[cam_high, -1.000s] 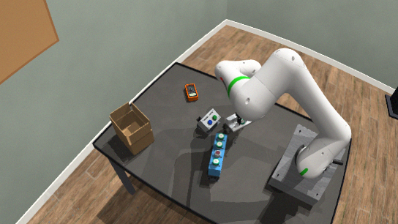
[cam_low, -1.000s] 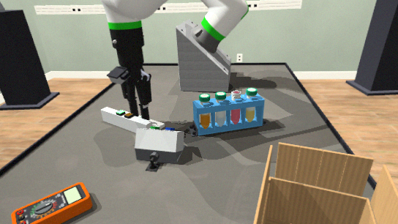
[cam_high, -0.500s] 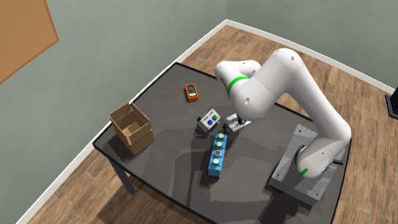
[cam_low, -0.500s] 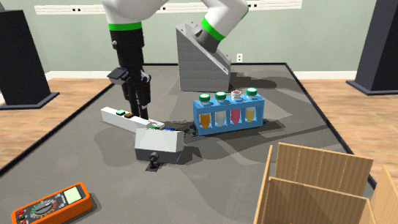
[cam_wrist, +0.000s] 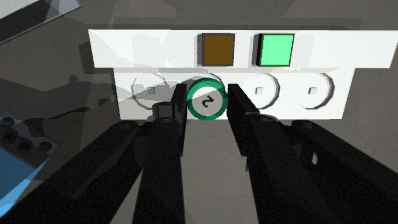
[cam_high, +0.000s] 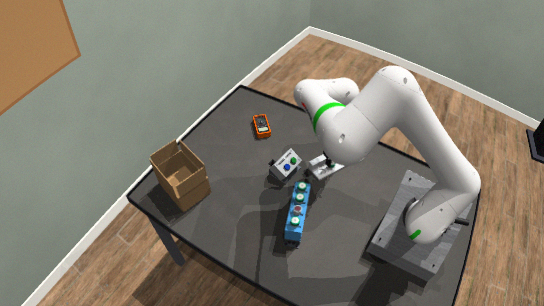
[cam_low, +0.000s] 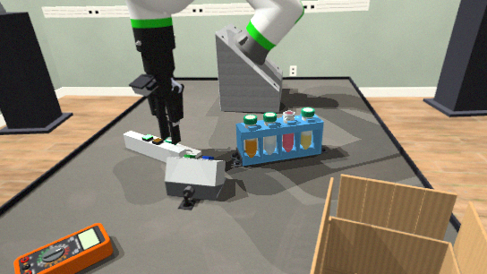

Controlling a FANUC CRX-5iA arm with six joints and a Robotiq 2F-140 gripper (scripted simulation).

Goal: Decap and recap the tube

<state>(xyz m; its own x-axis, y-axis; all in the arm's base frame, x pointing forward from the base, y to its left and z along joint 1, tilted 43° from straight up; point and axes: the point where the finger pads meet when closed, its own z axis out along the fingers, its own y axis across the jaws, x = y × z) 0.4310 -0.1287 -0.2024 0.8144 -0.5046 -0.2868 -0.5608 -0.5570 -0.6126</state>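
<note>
My gripper is now 40 mm short of the cap 3, 270 mm to the right of it and 50 mm below it. The rest, counted from my hand: cap 2: 30 mm below; green key: 150 mm ahead, 80 mm to the left; key housing: 170 mm ahead, 100 mm to the left, 10 mm below.
</note>
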